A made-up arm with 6 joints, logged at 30 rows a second.
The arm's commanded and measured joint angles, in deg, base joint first. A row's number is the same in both.
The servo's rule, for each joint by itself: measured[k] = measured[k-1] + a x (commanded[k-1-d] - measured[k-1]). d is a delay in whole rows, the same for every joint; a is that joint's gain. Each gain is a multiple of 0.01, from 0.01 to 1. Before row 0 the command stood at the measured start. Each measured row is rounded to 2 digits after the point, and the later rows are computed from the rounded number. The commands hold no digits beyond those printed.
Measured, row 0:
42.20 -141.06 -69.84 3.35 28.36 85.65
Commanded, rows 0 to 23:
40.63 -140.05 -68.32 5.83 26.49 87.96
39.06 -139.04 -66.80 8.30 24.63 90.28
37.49 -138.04 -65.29 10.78 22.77 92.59
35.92 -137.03 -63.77 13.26 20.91 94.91
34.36 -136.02 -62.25 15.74 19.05 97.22
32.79 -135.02 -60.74 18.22 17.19 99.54
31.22 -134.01 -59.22 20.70 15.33 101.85
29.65 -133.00 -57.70 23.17 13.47 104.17
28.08 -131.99 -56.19 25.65 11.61 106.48
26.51 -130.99 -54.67 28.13 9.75 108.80
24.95 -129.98 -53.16 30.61 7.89 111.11
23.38 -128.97 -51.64 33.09 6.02 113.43
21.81 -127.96 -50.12 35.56 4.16 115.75
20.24 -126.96 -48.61 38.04 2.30 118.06
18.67 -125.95 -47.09 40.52 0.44 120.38
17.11 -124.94 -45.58 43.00 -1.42 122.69
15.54 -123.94 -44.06 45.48 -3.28 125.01
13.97 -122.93 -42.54 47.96 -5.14 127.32
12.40 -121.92 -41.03 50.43 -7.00 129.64
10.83 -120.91 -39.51 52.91 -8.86 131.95
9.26 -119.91 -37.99 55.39 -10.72 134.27
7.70 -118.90 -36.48 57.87 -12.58 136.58
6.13 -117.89 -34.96 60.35 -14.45 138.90
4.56 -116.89 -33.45 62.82 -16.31 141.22
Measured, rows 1 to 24:
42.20 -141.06 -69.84 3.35 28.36 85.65
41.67 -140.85 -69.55 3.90 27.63 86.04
40.78 -140.47 -69.03 4.87 26.46 86.76
39.66 -139.96 -68.32 6.17 25.02 87.75
38.39 -139.34 -67.46 7.73 23.42 88.97
37.02 -138.64 -66.47 9.49 21.72 90.37
35.58 -137.88 -65.38 11.41 19.95 91.93
34.10 -137.07 -64.21 13.45 18.15 93.62
32.59 -136.22 -62.97 15.59 16.32 95.41
31.06 -135.33 -61.68 17.80 14.48 97.29
29.51 -134.42 -60.35 20.07 12.64 99.25
27.96 -133.49 -58.98 22.39 10.79 101.27
26.40 -132.54 -57.59 24.74 8.93 103.34
24.84 -131.58 -56.17 27.12 7.07 105.45
23.28 -130.61 -54.73 29.52 5.21 107.59
21.71 -129.63 -53.28 31.94 3.35 109.76
20.15 -128.65 -51.82 34.37 1.49 111.96
18.58 -127.66 -50.35 36.81 -0.37 114.18
17.01 -126.67 -48.87 39.26 -2.23 116.41
15.44 -125.67 -47.38 41.72 -4.09 118.66
13.87 -124.67 -45.88 44.18 -5.95 120.92
12.30 -123.67 -44.38 46.65 -7.81 123.19
10.74 -122.67 -42.88 49.12 -9.67 125.47
9.17 -121.67 -41.38 51.59 -11.53 127.75
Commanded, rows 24 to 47:
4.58 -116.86 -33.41 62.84 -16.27 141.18
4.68 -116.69 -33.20 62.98 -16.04 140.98
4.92 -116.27 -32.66 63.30 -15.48 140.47
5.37 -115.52 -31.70 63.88 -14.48 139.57
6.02 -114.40 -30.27 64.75 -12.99 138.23
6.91 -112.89 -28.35 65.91 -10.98 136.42
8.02 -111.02 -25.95 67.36 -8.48 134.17
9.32 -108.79 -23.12 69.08 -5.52 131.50
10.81 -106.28 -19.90 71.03 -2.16 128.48
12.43 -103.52 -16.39 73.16 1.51 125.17
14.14 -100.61 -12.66 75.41 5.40 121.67
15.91 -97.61 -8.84 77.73 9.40 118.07
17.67 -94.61 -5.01 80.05 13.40 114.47
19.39 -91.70 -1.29 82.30 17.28 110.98
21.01 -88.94 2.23 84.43 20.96 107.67
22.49 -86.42 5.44 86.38 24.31 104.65
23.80 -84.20 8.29 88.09 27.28 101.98
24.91 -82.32 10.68 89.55 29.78 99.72
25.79 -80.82 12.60 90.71 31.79 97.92
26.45 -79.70 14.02 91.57 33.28 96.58
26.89 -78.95 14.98 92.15 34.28 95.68
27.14 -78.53 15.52 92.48 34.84 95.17
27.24 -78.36 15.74 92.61 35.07 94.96
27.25 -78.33 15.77 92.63 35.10 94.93
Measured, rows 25 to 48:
7.60 -120.67 -39.87 54.06 -13.39 130.04
6.57 -119.87 -38.64 55.99 -14.51 131.93
5.93 -119.20 -37.61 57.53 -15.11 133.47
5.59 -118.58 -36.67 58.80 -15.25 134.66
5.52 -117.94 -35.73 59.92 -14.95 135.49
5.69 -117.20 -34.69 60.98 -14.19 135.96
6.10 -116.29 -33.49 62.06 -12.94 136.04
6.75 -115.18 -32.06 63.23 -11.20 135.72
7.62 -113.84 -30.36 64.52 -8.98 135.00
8.70 -112.25 -28.37 65.95 -6.32 133.89
9.97 -110.42 -26.09 67.54 -3.27 132.41
11.39 -108.36 -23.54 69.27 0.11 130.58
12.93 -106.10 -20.75 71.13 3.73 128.45
14.54 -103.69 -17.76 73.09 7.50 126.07
16.19 -101.17 -14.63 75.12 11.31 123.50
17.83 -98.60 -11.43 77.17 15.07 120.81
19.41 -96.04 -8.22 79.20 18.67 118.06
20.90 -93.55 -5.08 81.16 22.03 115.33
22.26 -91.19 -2.09 83.01 25.05 112.68
23.46 -89.01 0.70 84.70 27.68 110.17
24.48 -87.05 3.23 86.21 29.86 107.86
25.30 -85.35 5.46 87.52 31.58 105.79
25.93 -83.92 7.37 88.61 32.85 103.98
26.38 -82.75 8.96 89.49 33.72 102.45

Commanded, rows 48 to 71:
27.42 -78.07 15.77 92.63 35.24 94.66
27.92 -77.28 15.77 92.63 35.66 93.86
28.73 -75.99 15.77 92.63 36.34 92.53
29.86 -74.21 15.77 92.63 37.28 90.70
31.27 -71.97 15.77 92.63 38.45 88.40
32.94 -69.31 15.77 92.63 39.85 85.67
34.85 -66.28 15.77 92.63 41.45 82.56
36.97 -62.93 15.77 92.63 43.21 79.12
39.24 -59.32 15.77 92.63 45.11 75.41
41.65 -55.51 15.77 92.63 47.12 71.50
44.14 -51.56 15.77 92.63 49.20 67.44
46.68 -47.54 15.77 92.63 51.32 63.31
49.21 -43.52 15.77 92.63 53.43 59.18
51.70 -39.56 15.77 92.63 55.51 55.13
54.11 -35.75 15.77 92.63 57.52 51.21
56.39 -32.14 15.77 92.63 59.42 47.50
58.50 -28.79 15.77 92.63 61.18 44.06
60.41 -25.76 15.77 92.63 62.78 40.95
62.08 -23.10 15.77 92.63 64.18 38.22
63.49 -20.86 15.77 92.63 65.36 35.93
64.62 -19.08 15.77 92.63 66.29 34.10
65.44 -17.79 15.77 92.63 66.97 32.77
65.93 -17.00 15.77 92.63 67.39 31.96
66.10 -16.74 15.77 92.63 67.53 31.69
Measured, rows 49 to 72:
26.68 -81.82 10.25 90.18 34.26 101.17
26.93 -81.03 11.30 90.72 34.64 100.06
27.27 -80.24 12.15 91.14 35.04 99.01
27.77 -79.35 12.84 91.47 35.55 97.91
28.48 -78.27 13.40 91.73 36.22 96.68
29.43 -76.95 13.85 91.93 37.09 95.27
30.62 -75.35 14.21 92.08 38.17 93.64
32.06 -73.45 14.51 92.20 39.45 91.76
33.73 -71.24 14.75 92.29 40.92 89.61
35.60 -68.74 14.94 92.36 42.55 87.20
37.66 -65.96 15.10 92.42 44.33 84.53
39.86 -62.94 15.23 92.47 46.23 81.62
42.18 -59.71 15.33 92.51 48.22 78.51
44.57 -56.31 15.41 92.54 50.25 75.22
46.99 -52.79 15.48 92.56 52.30 71.80
49.41 -49.21 15.54 92.58 54.34 68.30
51.78 -45.63 15.58 92.59 56.32 64.76
54.06 -42.09 15.62 92.60 58.22 61.24
56.22 -38.66 15.65 92.61 60.00 57.79
58.21 -35.39 15.67 92.61 61.63 54.46
60.01 -32.34 15.69 92.61 63.08 51.31
61.58 -29.56 15.71 92.61 64.33 48.38
62.89 -27.09 15.72 92.61 65.36 45.73
63.92 -24.97 15.73 92.61 66.15 43.39

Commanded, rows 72 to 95:
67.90 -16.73 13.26 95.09 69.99 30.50
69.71 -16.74 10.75 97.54 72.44 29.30
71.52 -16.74 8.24 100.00 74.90 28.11
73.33 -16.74 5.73 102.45 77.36 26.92
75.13 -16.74 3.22 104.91 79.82 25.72
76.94 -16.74 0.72 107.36 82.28 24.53
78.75 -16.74 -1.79 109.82 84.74 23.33
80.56 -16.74 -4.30 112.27 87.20 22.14
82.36 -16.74 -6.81 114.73 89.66 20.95
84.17 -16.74 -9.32 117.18 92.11 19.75
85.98 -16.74 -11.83 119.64 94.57 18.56
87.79 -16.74 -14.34 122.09 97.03 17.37
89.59 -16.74 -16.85 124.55 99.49 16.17
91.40 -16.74 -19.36 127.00 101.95 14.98
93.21 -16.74 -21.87 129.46 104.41 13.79
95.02 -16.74 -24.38 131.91 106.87 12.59
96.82 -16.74 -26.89 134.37 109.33 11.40
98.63 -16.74 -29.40 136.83 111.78 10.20
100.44 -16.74 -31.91 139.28 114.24 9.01
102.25 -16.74 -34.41 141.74 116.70 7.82
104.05 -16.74 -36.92 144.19 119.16 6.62
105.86 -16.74 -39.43 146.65 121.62 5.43
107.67 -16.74 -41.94 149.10 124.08 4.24
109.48 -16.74 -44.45 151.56 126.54 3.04
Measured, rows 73 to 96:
64.66 -23.24 15.74 92.61 66.69 41.40
65.76 -21.87 15.27 93.16 67.98 39.55
67.10 -20.79 14.41 94.12 69.72 37.81
68.60 -19.94 13.24 95.41 71.74 36.16
70.21 -19.27 11.81 96.96 73.93 34.59
71.88 -18.74 10.18 98.71 76.23 33.08
73.60 -18.32 8.38 100.61 78.59 31.63
75.35 -17.99 6.45 102.64 80.99 30.22
77.12 -17.73 4.41 104.76 83.41 28.85
78.90 -17.52 2.28 106.95 85.85 27.51
80.69 -17.36 0.08 109.20 88.29 26.19
82.49 -17.23 -2.18 111.50 90.74 24.89
84.29 -17.13 -4.49 113.83 93.19 23.61
86.09 -17.05 -6.84 116.19 95.65 22.35
87.90 -16.98 -9.22 118.57 98.11 21.10
89.71 -16.93 -11.62 120.97 100.57 19.86
91.52 -16.89 -14.04 123.38 103.03 18.62
93.32 -16.86 -16.48 125.80 105.49 17.39
95.13 -16.83 -18.93 128.23 107.94 16.17
96.94 -16.81 -21.40 130.66 110.40 14.95
98.75 -16.80 -23.87 133.10 112.86 13.74
100.55 -16.79 -26.35 135.54 115.32 12.53
102.36 -16.78 -28.84 137.98 117.78 11.32
104.17 -16.77 -31.33 140.43 120.24 10.12

